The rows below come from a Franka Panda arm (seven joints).
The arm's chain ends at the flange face. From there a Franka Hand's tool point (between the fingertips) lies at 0.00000 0.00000 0.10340 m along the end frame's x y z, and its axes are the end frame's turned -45 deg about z.
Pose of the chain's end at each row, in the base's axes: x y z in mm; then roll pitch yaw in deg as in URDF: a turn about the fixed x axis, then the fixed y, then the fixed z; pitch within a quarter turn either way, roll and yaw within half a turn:
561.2 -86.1 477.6 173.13 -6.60 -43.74
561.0 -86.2 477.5 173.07 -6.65 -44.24
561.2 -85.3 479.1 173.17 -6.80 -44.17
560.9 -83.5 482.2 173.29 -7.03 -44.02
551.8 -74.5 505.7 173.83 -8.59 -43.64
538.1 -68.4 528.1 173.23 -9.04 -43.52
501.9 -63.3 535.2 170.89 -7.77 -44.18
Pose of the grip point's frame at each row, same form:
561.2 -103.2 375.6 170.49 0.16 0.85
560.8 -103.4 375.5 170.41 0.16 0.34
561.4 -102.6 377.2 170.37 -0.01 0.42
561.5 -100.9 380.3 170.30 -0.26 0.59
555.2 -93.1 404.1 169.58 -1.75 1.06
541.4 -88.3 426.7 168.84 -1.65 1.11
500.4 -84.7 434.0 168.08 0.88 0.11

